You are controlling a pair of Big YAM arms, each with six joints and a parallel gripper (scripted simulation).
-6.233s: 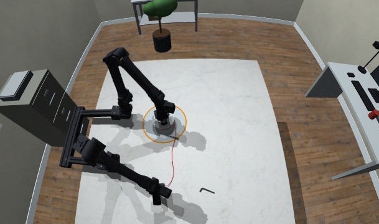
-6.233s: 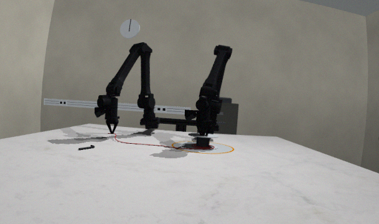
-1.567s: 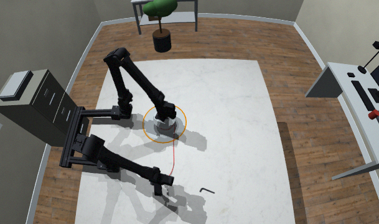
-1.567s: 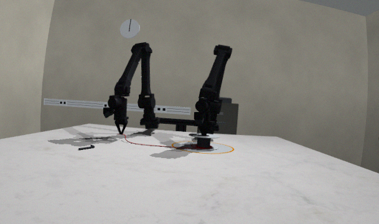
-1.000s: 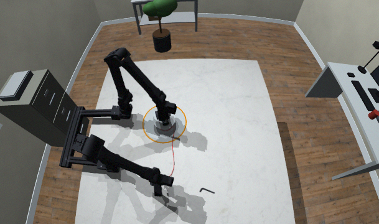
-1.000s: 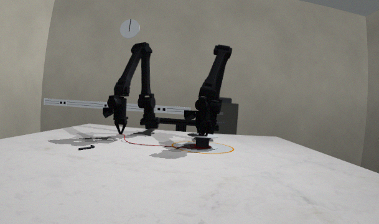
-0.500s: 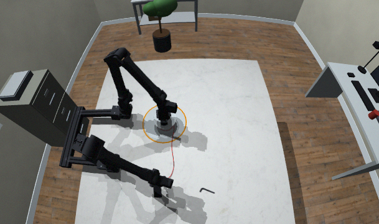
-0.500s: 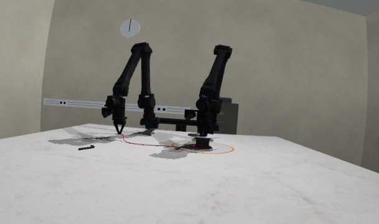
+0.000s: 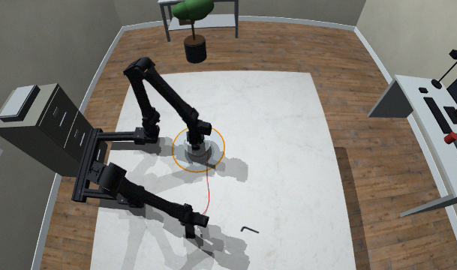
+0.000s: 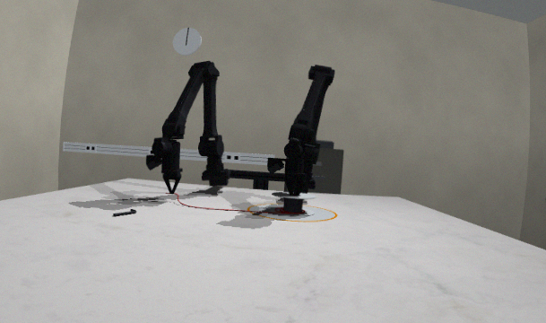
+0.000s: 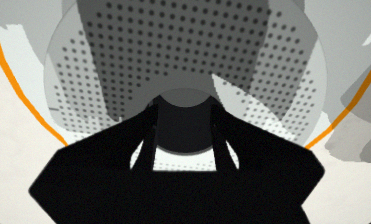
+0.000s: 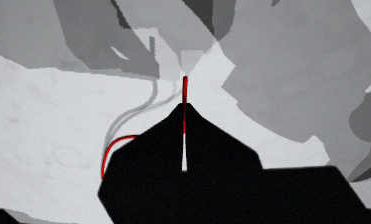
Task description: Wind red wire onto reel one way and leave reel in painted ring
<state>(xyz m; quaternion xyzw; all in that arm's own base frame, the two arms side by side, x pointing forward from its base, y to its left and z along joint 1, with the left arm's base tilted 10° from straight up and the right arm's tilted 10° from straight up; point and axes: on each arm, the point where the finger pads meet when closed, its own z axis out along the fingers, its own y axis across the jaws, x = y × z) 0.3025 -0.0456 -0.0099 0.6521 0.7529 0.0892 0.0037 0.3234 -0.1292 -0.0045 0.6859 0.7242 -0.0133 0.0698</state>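
Now: the reel 20 mm below my left hand. The rest, counted from my left hand: black hex key 490 mm to the right, 330 mm ahead, 50 mm below; then orange painted ring 60 mm below.
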